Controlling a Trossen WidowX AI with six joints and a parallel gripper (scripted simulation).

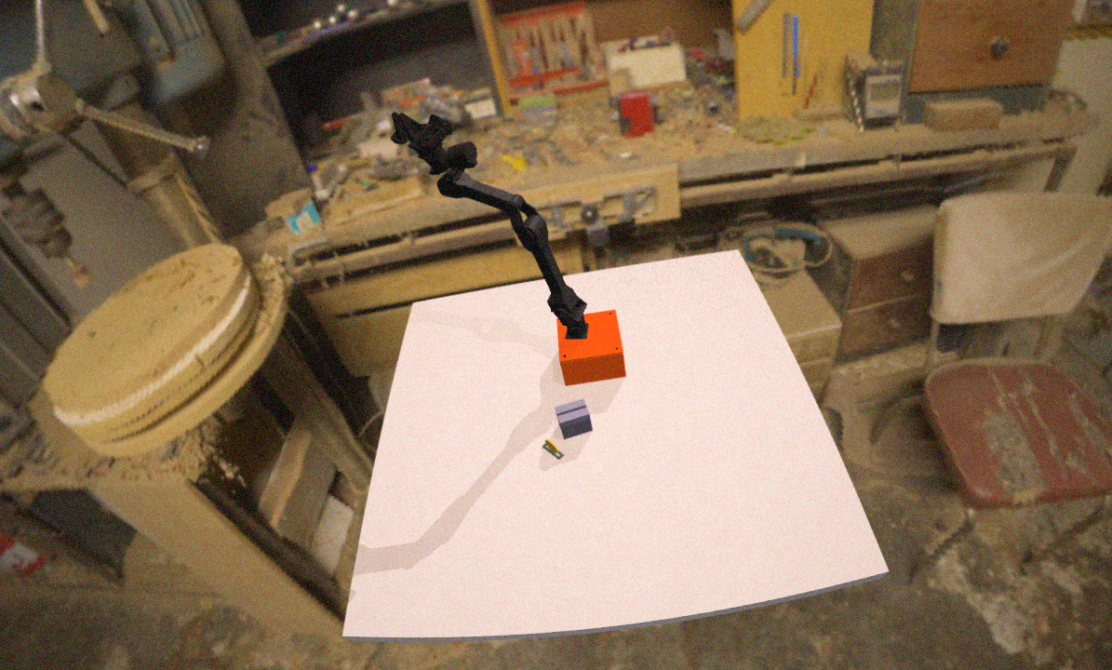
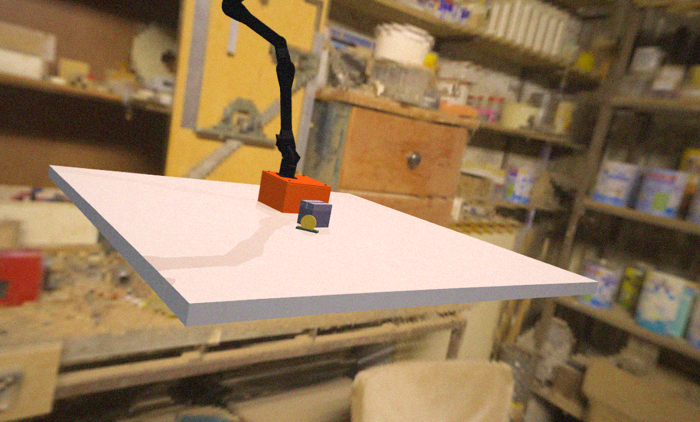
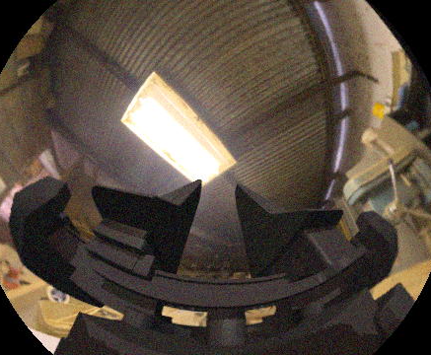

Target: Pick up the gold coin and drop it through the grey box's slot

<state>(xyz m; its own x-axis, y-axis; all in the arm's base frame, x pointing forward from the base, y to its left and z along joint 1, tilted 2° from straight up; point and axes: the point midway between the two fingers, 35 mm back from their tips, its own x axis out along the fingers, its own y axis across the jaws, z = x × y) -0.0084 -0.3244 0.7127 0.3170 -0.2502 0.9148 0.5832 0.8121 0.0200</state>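
Right now my gripper tip is 33 cm short of the gold coin, 28 cm to the right of it and 84 cm above it.
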